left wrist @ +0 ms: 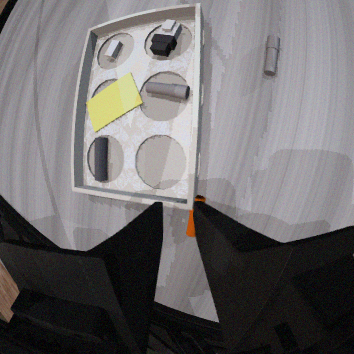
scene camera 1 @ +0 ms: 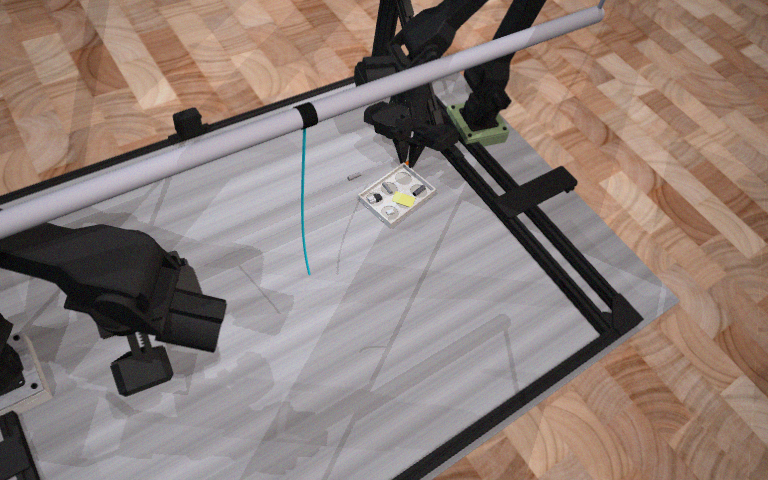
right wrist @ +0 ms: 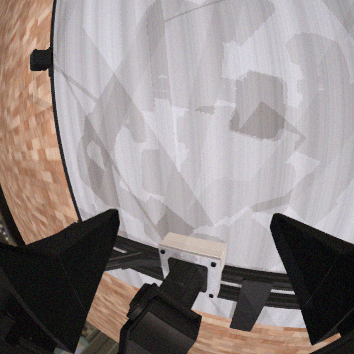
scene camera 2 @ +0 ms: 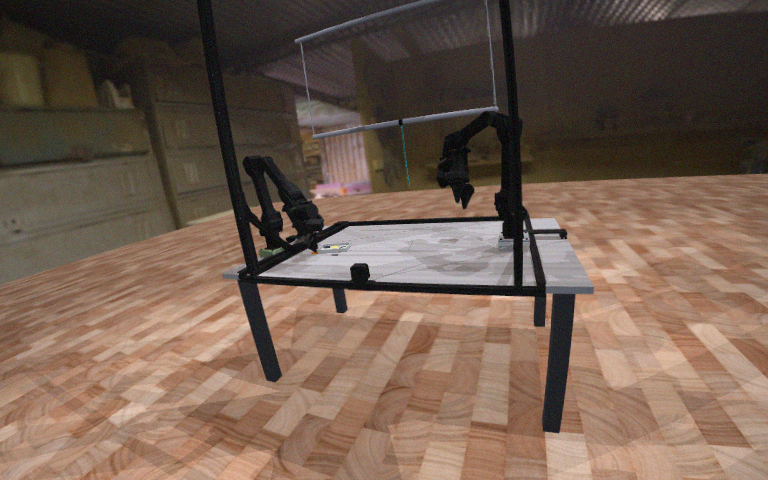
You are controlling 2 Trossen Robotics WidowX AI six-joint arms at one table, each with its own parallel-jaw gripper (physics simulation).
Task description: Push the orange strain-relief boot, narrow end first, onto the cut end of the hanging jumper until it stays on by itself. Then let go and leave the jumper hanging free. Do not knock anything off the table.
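Places are measured from the left arm's base along level axes (x down, y right, z back), in metres.
Where they show: left gripper, between the fingertips: [left wrist: 177,208] [scene camera 1: 407,165] [scene camera 2: 316,250]; right gripper, between the fingertips: [right wrist: 198,220] [scene camera 2: 461,206]; left arm's base, origin of its link: [scene camera 1: 478,118] [scene camera 2: 274,247]; right arm's base, origin of its link: [right wrist: 187,274] [scene camera 2: 513,236].
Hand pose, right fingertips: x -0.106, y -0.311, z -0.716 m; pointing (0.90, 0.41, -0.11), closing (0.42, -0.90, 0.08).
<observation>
Each offset is from my right fingertips to the top centre of the thing. "spot": to the spot under its first point.
The orange boot @(dx +0.131, dy +0.254, dz +0.530 m) [scene camera 1: 406,163] [scene camera 2: 314,252] [left wrist: 190,225] lies on the table at the tray's corner. It is partly hidden behind the right-hand finger in the left wrist view. My left gripper [scene camera 1: 407,164] [left wrist: 177,208] is low around the boot, its fingers partly closed. A gap shows between the boot and the left-hand finger, so it is not clamped. The teal jumper @(spot: dx -0.199, dy -0.025, dz +0.227 m) [scene camera 1: 303,203] [scene camera 2: 404,155] hangs from a black clip @(dx -0.342, dy -0.023, dz +0.226 m) [scene camera 1: 306,114] on the bar, its cut end free above the table. My right gripper [scene camera 2: 462,204] [right wrist: 198,220] is wide open and empty, raised on the other side.
The white tray @(dx +0.124, dy +0.186, dz +0.484 m) [scene camera 1: 375,213] [left wrist: 198,125] holds a yellow piece @(dx +0.133, dy +0.172, dz +0.493 m) [left wrist: 114,101], grey and black cylinders and small connectors. Its near wall is close to my left fingertips. A loose grey cylinder @(dx +0.131, dy +0.251, dz +0.422 m) [scene camera 1: 353,176] [left wrist: 271,55] lies beside it. The pale bar [scene camera 1: 226,133] crosses above the table.
</observation>
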